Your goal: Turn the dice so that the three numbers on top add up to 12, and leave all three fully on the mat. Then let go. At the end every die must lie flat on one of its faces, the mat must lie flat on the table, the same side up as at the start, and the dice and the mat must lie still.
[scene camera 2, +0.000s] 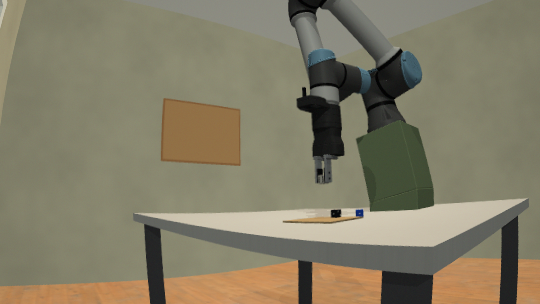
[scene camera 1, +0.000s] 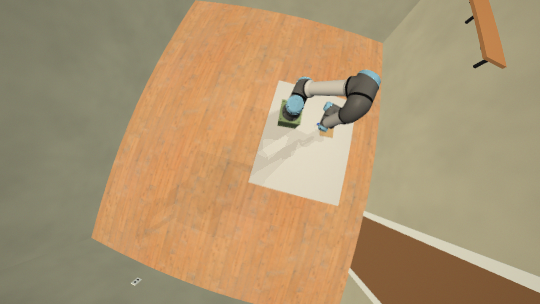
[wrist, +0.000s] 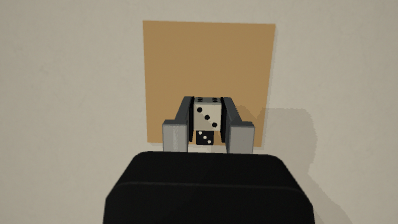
Scene:
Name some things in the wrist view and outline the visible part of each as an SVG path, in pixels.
My gripper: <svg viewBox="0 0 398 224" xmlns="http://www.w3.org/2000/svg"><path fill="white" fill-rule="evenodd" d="M103 224L315 224L313 205L283 161L272 155L253 154L255 126L251 121L242 121L231 97L220 97L222 103L220 134L222 143L226 145L227 153L188 152L188 144L193 139L195 97L184 96L175 119L166 119L162 124L163 151L146 151L134 156L106 197Z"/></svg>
A white die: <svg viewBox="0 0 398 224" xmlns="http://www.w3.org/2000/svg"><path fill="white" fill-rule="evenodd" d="M195 97L193 130L220 131L222 107L220 98Z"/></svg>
A tan mat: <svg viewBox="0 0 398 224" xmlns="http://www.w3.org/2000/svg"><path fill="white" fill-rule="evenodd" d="M214 131L214 145L226 146L221 141L220 131ZM196 130L193 131L192 142L189 142L189 144L196 144ZM143 20L147 142L163 143L162 124L166 119L175 119L184 96L231 97L242 121L251 121L255 126L253 147L261 147L276 24Z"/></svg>

